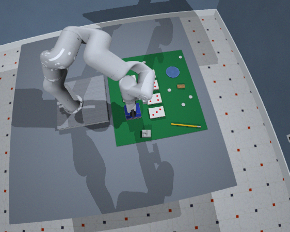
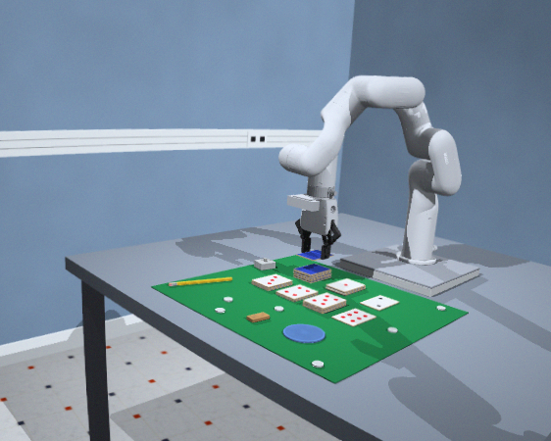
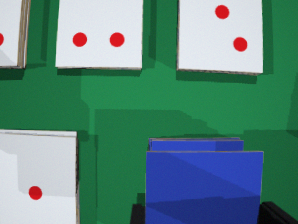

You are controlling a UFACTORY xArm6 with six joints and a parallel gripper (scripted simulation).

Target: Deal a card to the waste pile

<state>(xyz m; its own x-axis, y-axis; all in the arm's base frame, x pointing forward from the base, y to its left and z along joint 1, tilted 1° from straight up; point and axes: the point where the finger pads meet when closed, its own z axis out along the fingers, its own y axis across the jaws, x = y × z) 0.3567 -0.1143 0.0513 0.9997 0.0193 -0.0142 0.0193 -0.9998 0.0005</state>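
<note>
Right now the black-dot card is 1 cm ahead of my hand, 24 cm to the left of it and 8 cm below it. The rest, counted from my hand: pencil: 29 cm ahead, 13 cm to the right, 8 cm below; then small box: 6 cm ahead, 14 cm to the right, 6 cm below.
</note>
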